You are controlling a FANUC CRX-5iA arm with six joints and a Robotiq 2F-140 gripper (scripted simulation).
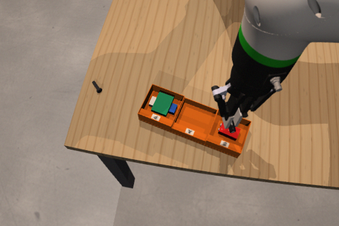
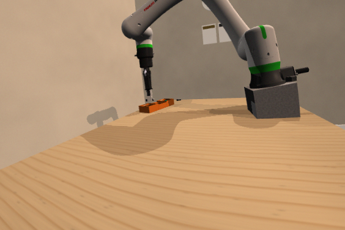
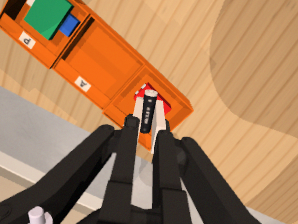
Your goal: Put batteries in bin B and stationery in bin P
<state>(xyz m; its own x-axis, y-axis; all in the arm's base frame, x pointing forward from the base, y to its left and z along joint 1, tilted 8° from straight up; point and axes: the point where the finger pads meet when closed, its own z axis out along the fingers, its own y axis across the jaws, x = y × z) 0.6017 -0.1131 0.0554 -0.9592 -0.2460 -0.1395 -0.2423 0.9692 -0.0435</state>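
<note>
Right now my hand is 80 mm above the red battery pack. From my hand the other things lie so: orange bin row: 20 mm behind, 80 mm to the right, 80 mm below; black cylindrical battery: 30 mm below; green pad: 50 mm behind, 150 mm to the right, 70 mm below.
</note>
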